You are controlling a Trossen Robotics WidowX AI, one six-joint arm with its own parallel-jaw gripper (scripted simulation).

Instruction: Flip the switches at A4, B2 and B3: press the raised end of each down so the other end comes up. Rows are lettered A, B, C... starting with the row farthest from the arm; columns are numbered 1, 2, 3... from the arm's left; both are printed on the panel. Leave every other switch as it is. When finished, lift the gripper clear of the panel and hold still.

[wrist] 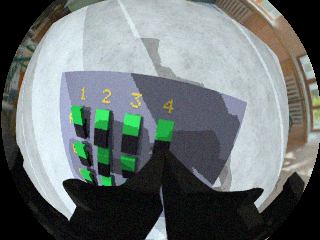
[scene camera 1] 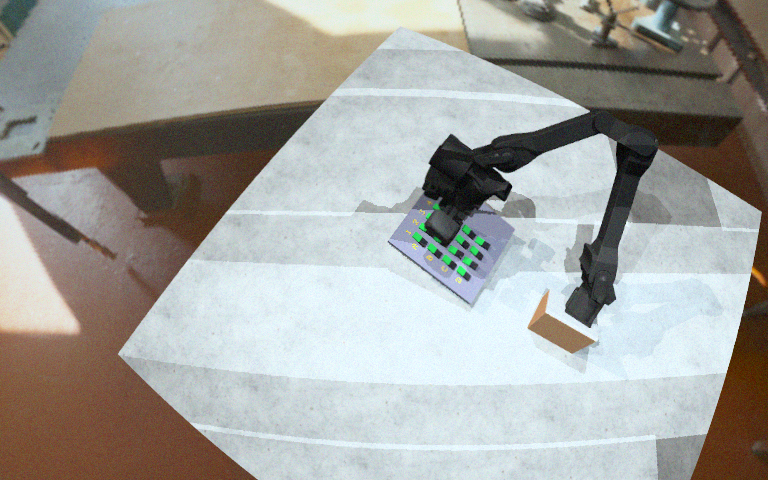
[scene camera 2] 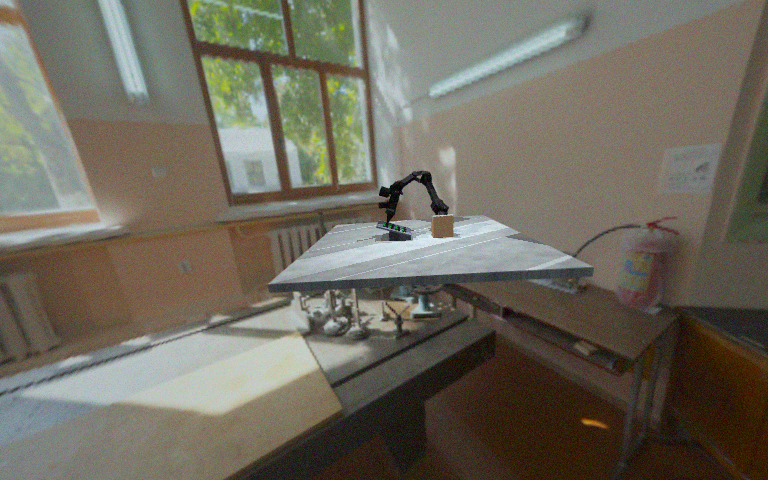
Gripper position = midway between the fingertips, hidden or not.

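Observation:
My gripper [scene camera 1: 445,211] shut, holding nothing. Gripper also visible in the wrist view [wrist: 162,153].

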